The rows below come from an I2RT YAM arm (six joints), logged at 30 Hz.
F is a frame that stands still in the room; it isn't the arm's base.
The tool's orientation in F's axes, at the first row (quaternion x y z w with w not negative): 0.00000 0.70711 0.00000 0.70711
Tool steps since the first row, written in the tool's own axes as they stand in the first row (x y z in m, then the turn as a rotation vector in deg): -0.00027 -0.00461 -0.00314 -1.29 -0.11 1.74; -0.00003 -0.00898 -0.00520 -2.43 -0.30 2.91; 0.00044 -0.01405 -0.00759 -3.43 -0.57 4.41; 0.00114 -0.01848 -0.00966 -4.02 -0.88 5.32; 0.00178 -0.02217 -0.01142 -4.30 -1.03 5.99; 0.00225 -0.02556 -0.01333 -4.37 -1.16 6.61; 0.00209 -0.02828 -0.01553 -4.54 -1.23 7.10; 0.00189 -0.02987 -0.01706 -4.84 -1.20 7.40; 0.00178 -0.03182 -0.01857 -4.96 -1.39 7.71; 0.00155 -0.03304 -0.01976 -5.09 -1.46 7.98
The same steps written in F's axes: -0.00314 -0.00461 0.00027 1.74 -0.11 1.29; -0.00520 -0.00898 0.00003 2.91 -0.30 2.43; -0.00759 -0.01405 -0.00044 4.41 -0.57 3.43; -0.00966 -0.01848 -0.00114 5.32 -0.88 4.02; -0.01142 -0.02217 -0.00178 5.99 -1.03 4.30; -0.01333 -0.02556 -0.00225 6.61 -1.16 4.37; -0.01553 -0.02828 -0.00209 7.10 -1.23 4.54; -0.01706 -0.02987 -0.00189 7.40 -1.20 4.84; -0.01857 -0.03182 -0.00178 7.71 -1.39 4.96; -0.01976 -0.03304 -0.00155 7.98 -1.46 5.09
